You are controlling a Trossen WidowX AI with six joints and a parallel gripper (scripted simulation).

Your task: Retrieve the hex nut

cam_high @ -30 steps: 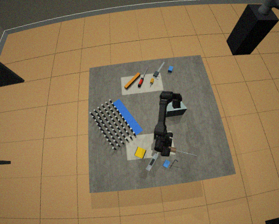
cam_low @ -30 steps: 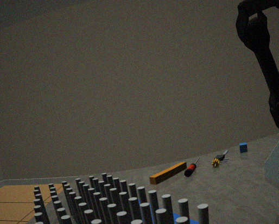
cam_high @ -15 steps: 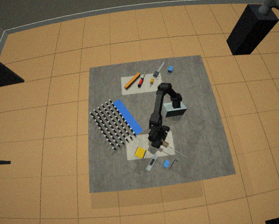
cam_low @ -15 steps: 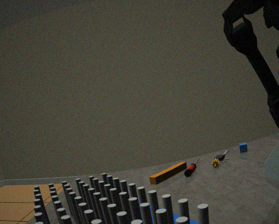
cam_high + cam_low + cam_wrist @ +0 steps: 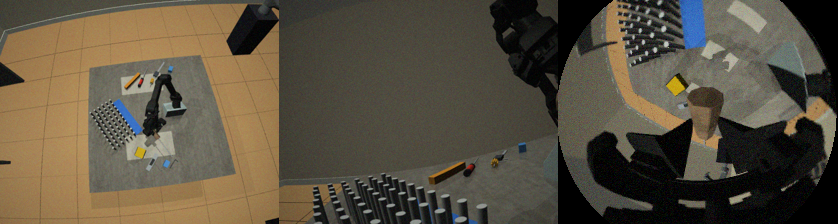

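Right now my gripper tip is 25 cm to the left of the blue taped strip, 23 cm short of it and 23 cm above it. Also, from my gripper tip: hook tool 9 cm to the left, 5 cm behind, 1 cm below; then grey flat tool 21 cm below, 20 cm to the left, 4 cm ahead; then yellow block 21 cm below, 13 cm ahead, 11 cm to the left.
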